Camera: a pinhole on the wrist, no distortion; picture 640 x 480 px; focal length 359.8 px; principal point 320.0 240.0 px. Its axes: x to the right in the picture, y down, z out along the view. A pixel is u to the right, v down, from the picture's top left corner.
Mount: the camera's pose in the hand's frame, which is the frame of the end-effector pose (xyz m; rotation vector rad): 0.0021 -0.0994 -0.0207 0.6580 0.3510 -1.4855
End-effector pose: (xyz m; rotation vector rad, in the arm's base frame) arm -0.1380 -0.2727 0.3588 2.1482 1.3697 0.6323
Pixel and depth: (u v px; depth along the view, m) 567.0 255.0 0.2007
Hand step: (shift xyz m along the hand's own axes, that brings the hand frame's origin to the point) -0.0140 -0.3303 0.0553
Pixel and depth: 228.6 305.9 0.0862
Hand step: 0.0007 -0.1343 0.0626
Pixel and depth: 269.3 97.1 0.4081
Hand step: -0.2333 -0.2915 0.3015
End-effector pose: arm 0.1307 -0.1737 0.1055 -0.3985 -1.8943 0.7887
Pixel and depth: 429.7 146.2 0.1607
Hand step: -0.0633 -0.2332 0.0676
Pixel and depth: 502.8 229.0 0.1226
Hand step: -0.0182 -0.2226 0.0371
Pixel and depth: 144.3 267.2 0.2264
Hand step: -0.0297 -0.1477 0.2251
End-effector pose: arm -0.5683 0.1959 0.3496 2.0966 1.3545 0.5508
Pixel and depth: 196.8 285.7 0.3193
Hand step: -0.0230 -0.2054 0.3013
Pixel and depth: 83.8 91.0 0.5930
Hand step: -0.3741 -0.1339 0.6280
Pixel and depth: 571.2 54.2 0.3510
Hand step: -0.2179 -0.4981 0.0729
